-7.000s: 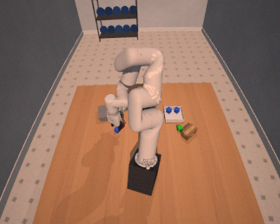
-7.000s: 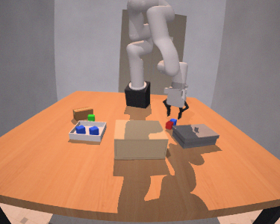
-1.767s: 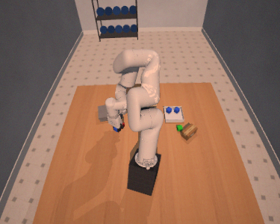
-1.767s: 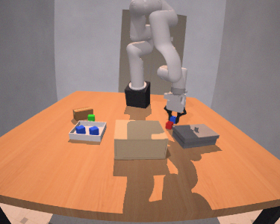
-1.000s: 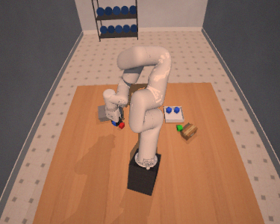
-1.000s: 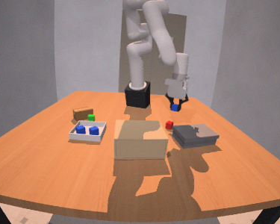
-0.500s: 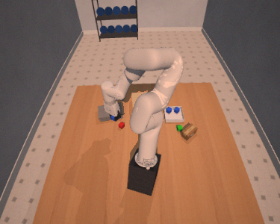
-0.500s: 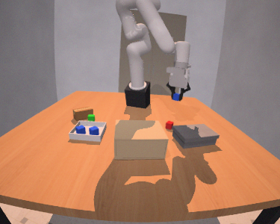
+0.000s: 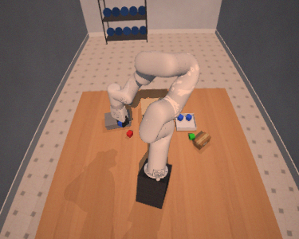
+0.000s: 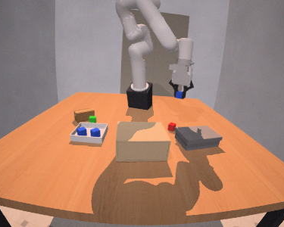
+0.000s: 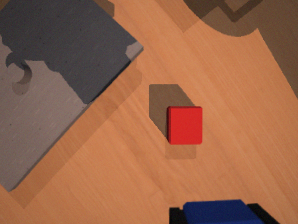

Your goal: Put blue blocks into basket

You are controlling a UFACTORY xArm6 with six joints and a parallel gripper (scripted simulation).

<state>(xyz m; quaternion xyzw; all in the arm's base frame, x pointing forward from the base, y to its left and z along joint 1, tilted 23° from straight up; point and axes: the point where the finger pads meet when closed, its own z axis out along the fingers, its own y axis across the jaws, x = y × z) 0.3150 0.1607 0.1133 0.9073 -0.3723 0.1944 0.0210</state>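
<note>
My gripper is now 5 cm short of the white basket, 45 cm to the left of it and 18 cm above it. Round my hand: grey metal box: 18 cm ahead, 3 cm to the left, 16 cm below; then drawer: 17 cm ahead, 25 cm to the right, 15 cm below; then red block: 3 cm ahead, 4 cm to the right, 17 cm below.
</note>
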